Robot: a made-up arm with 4 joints.
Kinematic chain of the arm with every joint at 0, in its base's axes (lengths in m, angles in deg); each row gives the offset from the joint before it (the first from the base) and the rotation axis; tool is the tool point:
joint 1: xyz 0 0 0.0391 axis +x
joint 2: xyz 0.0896 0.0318 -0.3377 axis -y
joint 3: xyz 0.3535 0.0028 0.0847 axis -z
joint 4: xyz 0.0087 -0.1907 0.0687 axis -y
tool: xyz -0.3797 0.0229 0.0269
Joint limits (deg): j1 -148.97..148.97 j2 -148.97..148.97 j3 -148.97..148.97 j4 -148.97..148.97
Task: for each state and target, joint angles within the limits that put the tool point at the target. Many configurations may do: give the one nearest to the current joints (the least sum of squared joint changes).
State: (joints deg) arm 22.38 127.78 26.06 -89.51
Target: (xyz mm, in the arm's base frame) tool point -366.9 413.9 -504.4
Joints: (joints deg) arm 43.57 148.84 33.16 -76.00
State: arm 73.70 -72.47 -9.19 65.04
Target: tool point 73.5 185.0 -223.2
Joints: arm 35.64 -89.82 21.08 30.49
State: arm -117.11 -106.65 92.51 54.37
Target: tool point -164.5 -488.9 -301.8
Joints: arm -87.35 -120.82 108.89 52.84
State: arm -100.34 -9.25 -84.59 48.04
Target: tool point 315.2 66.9 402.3
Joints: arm -110.14 40.12 -64.61 17.44
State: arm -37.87 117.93 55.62 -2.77
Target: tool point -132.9 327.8 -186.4
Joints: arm -6.61 80.53 77.72 -9.78
